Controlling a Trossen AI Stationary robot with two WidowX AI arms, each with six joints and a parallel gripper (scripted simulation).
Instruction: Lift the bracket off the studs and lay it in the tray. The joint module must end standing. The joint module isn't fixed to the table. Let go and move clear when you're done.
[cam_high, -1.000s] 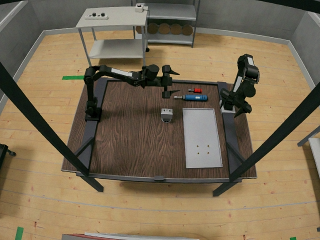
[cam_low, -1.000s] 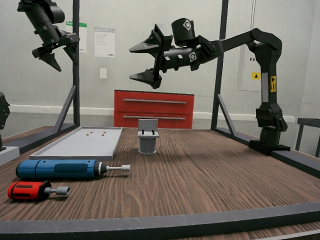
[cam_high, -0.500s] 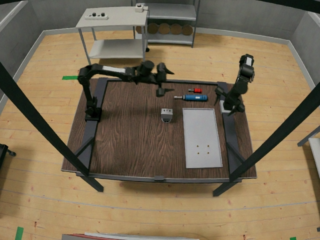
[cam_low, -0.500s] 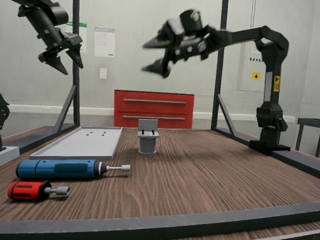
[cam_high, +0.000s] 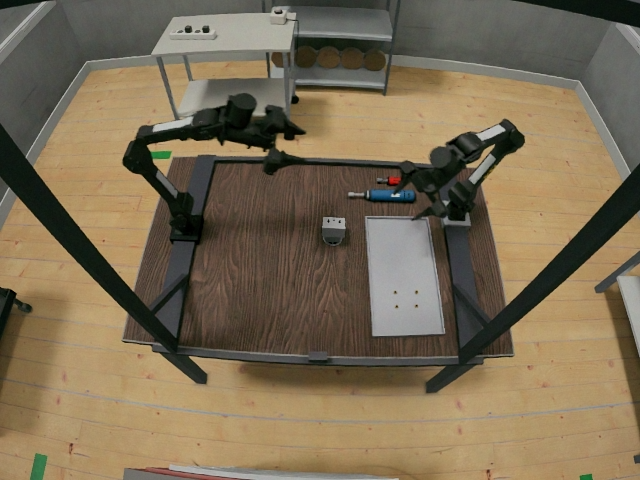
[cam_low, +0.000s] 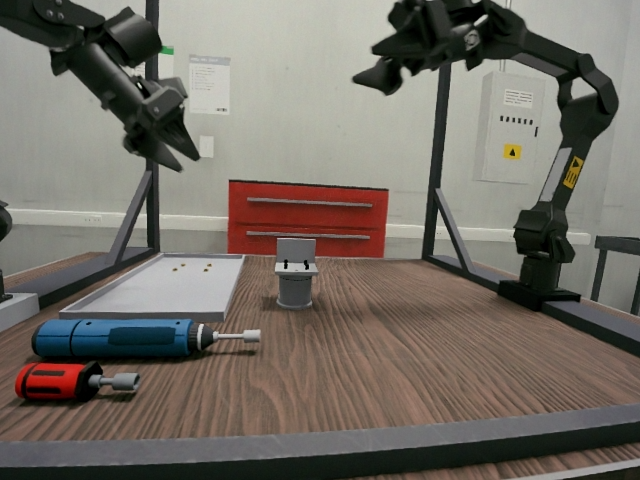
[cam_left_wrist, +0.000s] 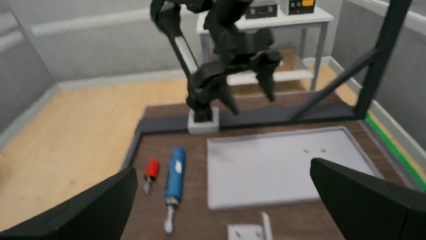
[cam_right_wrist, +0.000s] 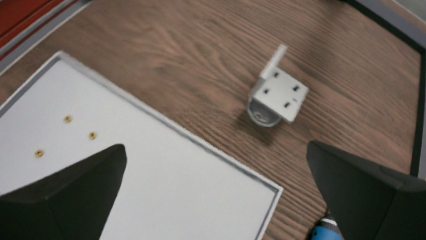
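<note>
Right now the grey bracket is 200 mm to the left of my right hand, 180 mm below it and 40 mm ahead of it. From my right hand the other things lie so: grey joint module (220 mm below, 200 mm to the left, 50 mm ahead); then red screwdriver (260 mm ahead, 240 mm below, 30 mm to the right); then grey tray (240 mm below, 100 mm behind, 10 mm to the right).
</note>
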